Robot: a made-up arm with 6 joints. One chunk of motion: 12 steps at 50 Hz.
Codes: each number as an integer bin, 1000 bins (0 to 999) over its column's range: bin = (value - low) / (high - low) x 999, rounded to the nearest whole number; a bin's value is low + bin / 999 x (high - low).
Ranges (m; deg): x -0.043..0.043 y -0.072..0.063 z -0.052..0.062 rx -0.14..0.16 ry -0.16..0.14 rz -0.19..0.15
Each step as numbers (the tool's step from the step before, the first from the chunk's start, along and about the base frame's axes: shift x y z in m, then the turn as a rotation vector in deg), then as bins.
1 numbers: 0.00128 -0.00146 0.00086 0.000 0.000 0.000
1 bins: 514 522 463 466 533 558
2 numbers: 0.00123 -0.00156 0.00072 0.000 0.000 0.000
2 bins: 514 521 462 466 533 558
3 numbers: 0.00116 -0.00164 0.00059 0.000 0.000 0.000
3 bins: 513 521 461 466 533 558
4 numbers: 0.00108 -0.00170 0.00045 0.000 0.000 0.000
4 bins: 512 520 460 466 533 558
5 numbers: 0.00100 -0.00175 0.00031 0.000 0.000 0.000
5 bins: 511 520 458 466 533 558
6 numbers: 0.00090 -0.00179 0.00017 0.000 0.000 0.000
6 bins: 510 520 457 466 533 558
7 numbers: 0.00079 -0.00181 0.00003 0.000 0.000 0.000
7 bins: 509 519 456 466 533 558
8 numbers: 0.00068 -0.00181 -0.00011 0.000 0.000 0.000
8 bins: 507 519 455 466 533 558
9 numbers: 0.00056 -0.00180 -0.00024 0.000 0.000 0.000
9 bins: 506 519 454 466 533 558
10 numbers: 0.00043 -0.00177 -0.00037 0.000 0.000 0.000
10 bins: 504 520 452 466 533 558
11 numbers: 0.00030 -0.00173 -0.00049 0.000 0.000 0.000
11 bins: 503 520 451 466 533 558
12 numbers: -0.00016 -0.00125 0.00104 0.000 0.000 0.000
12 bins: 498 524 465 466 533 558
